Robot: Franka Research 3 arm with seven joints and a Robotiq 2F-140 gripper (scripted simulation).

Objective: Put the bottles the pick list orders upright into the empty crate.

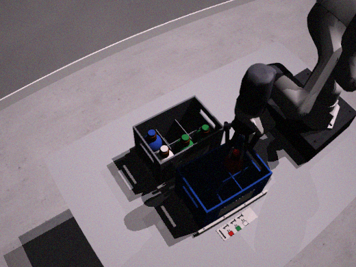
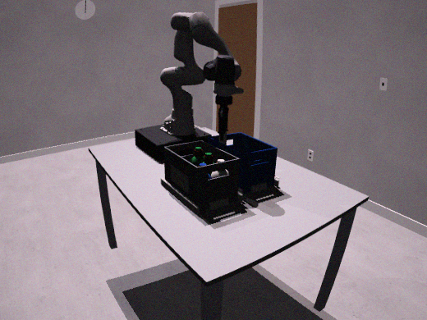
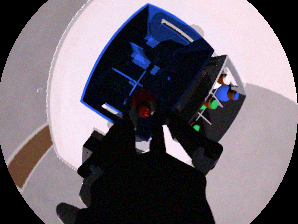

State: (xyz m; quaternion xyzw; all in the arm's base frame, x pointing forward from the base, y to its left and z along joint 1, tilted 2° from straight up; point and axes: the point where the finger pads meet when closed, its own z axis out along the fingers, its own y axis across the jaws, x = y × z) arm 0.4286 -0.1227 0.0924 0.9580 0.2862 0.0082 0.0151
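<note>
Now: hand 8 cm above the red-label bottle. Round my hand: black crate: 7 cm ahead, 21 cm to the right, 9 cm below; white-labelled bottle: 17 cm ahead, 19 cm to the right, 8 cm below; blue crate: 9 cm ahead, 2 cm to the left, 9 cm below.
</note>
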